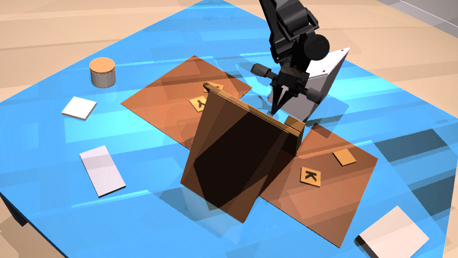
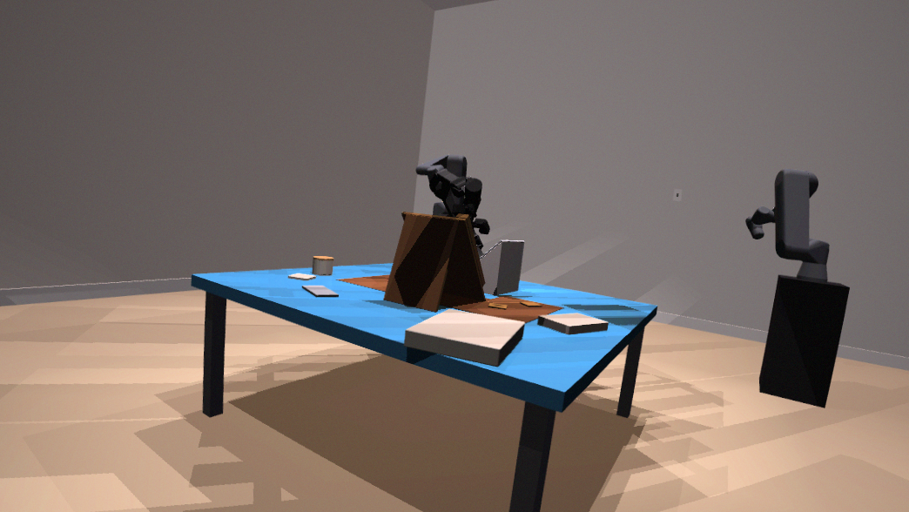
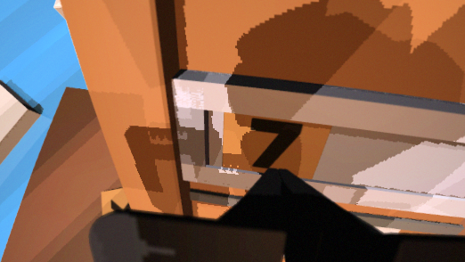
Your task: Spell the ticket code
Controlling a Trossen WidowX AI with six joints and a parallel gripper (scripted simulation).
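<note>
Now: the white ticket 100 mm below my gripper tip, 70 mm to the right of it and 30 mm behind it. Round my gripper tip: grey card: 330 mm ahead, 280 mm to the right, 190 mm below; brown mat: 190 mm below, 120 mm behind, 70 mm to the right; pale block: 430 mm to the left, 180 mm below, 40 mm behind.
</note>
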